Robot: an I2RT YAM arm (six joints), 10 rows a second.
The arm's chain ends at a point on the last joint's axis. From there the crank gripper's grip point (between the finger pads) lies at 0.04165 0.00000 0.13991 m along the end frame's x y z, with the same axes.
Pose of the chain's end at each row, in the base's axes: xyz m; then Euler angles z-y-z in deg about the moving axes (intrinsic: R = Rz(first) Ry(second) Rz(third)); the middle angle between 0 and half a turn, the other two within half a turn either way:
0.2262, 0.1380, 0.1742, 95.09, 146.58, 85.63
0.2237, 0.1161, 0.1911, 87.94, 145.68, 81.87
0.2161, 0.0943, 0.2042, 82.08, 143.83, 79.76
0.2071, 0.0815, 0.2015, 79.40, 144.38, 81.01
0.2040, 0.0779, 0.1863, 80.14, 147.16, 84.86
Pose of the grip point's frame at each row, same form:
0.1782, 0.2084, 0.0557, 95.09, 146.58, 85.63
0.1852, 0.1916, 0.0722, 87.94, 145.68, 81.87
0.1861, 0.1758, 0.0869, 82.08, 143.83, 79.76
0.1807, 0.1640, 0.0840, 79.40, 144.38, 81.01
0.1756, 0.1567, 0.0667, 80.14, 147.16, 84.86

